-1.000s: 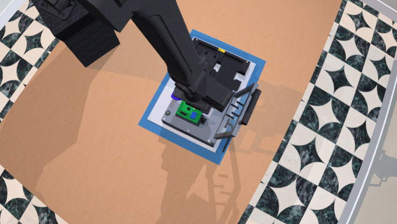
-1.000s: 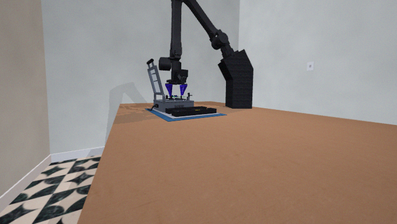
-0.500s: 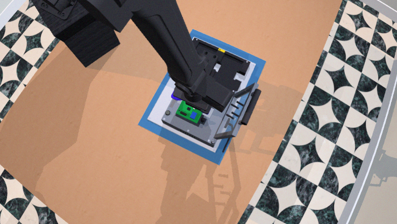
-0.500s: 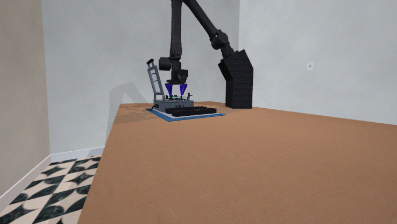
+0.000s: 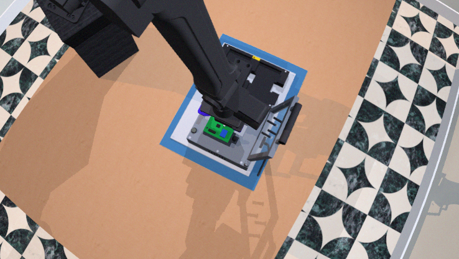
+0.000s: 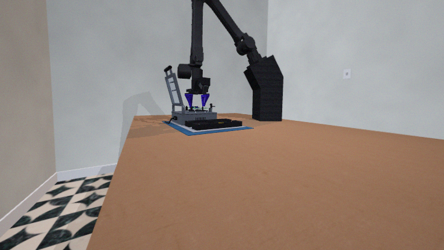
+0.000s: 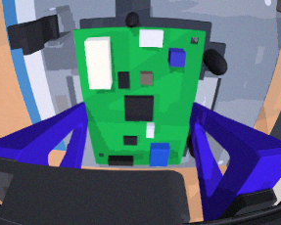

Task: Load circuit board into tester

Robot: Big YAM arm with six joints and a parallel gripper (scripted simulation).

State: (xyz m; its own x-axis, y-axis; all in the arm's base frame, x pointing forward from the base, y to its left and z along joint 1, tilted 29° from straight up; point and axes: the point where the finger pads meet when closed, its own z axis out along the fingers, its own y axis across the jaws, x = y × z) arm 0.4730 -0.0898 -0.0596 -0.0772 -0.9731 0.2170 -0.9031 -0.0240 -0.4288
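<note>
Now: the green circuit board right at my hand. From my hand the other things lie so: black plate 1 cm ahead, 2 cm below; then tester 4 cm ahead, 3 cm to the left, 3 cm above; then dark latch hook 5 cm behind, 6 cm to the left.
</note>
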